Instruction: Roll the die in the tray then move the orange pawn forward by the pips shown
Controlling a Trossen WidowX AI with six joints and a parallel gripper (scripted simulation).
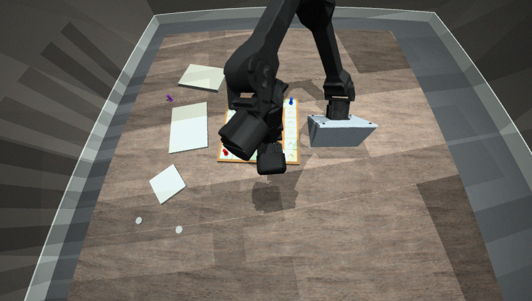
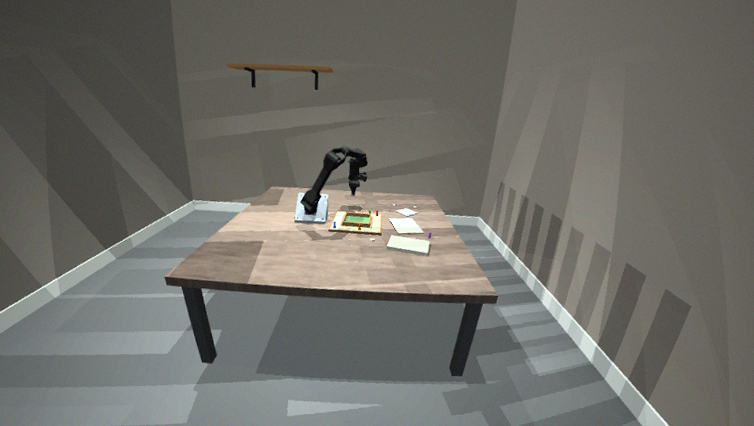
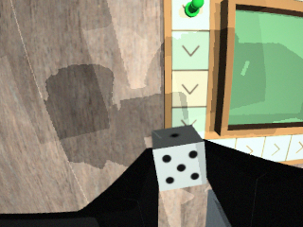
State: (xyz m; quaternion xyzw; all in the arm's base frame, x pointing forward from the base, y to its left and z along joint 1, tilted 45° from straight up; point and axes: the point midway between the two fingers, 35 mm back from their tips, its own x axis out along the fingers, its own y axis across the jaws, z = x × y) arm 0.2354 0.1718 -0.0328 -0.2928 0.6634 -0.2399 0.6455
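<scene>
Right now my gripper tip is 26 cm to the left of the orange pawn, 10 cm above it and 5 cm short of it. From my gripper tip the other things lie so: green pawn 11 cm ahead, 10 cm below, 4 cm to the right; red pawn 15 cm ahead, 10 cm below, 4 cm to the right; white die right at my gripper tip.
</scene>
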